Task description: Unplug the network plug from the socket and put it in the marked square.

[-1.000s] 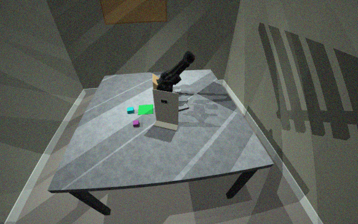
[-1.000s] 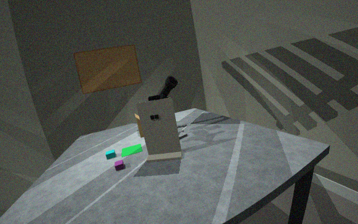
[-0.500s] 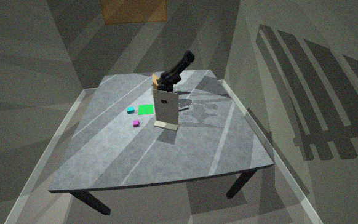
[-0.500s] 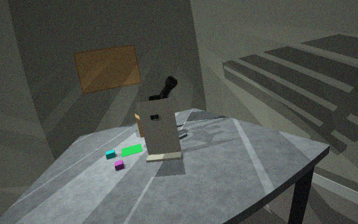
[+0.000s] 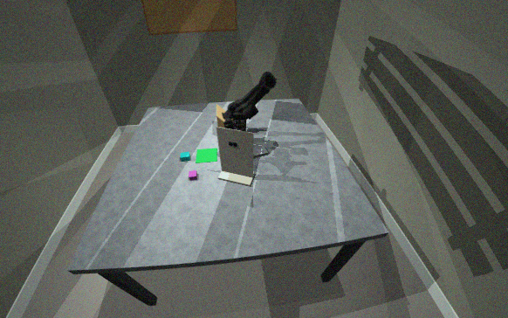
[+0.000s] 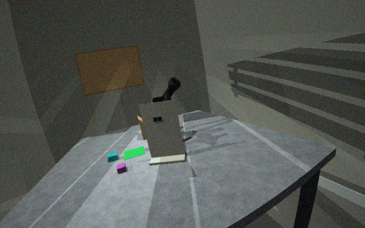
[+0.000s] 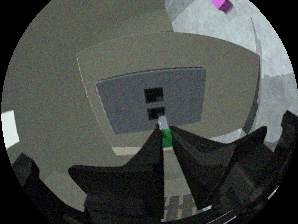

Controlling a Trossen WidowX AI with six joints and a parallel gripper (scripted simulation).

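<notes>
The green marked square is 17 cm behind my gripper tip, 16 cm to the right of it and 20 cm below it. The rest, counted from my gripper tip: upright panel: 3 cm ahead, 3 cm to the right, 7 cm below; magenta cube: 2 cm behind, 24 cm to the right, 19 cm below; network plug: right at my gripper tip.
</notes>
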